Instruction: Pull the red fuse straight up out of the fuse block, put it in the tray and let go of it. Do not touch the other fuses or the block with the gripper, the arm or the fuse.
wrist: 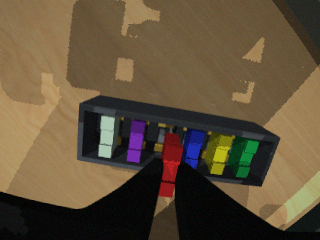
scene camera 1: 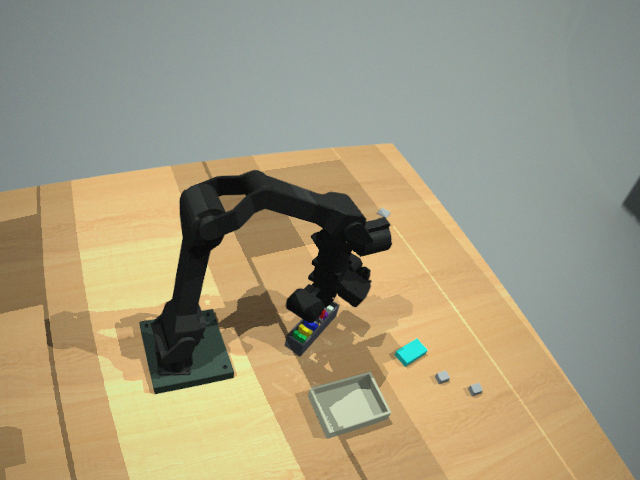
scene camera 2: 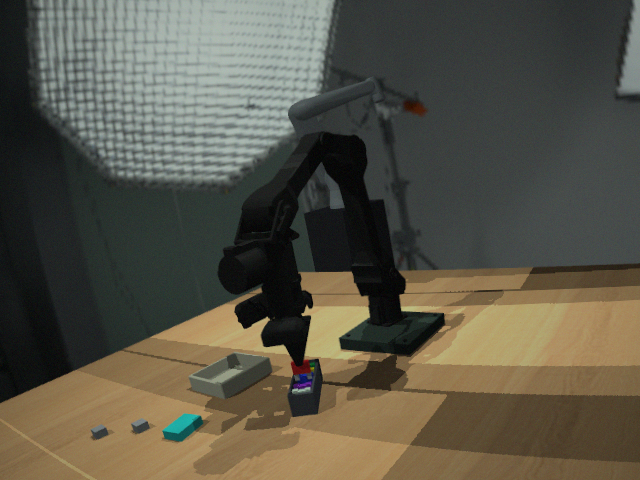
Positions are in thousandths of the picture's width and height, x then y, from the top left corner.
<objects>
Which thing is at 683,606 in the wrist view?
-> A yellow fuse.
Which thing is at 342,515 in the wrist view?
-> A white fuse.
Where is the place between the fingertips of my gripper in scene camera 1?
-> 498,645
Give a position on a teal block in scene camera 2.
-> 291,884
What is my gripper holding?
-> A red fuse.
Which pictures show my gripper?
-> The wrist view, scene camera 1 and scene camera 2: all of them.
</objects>
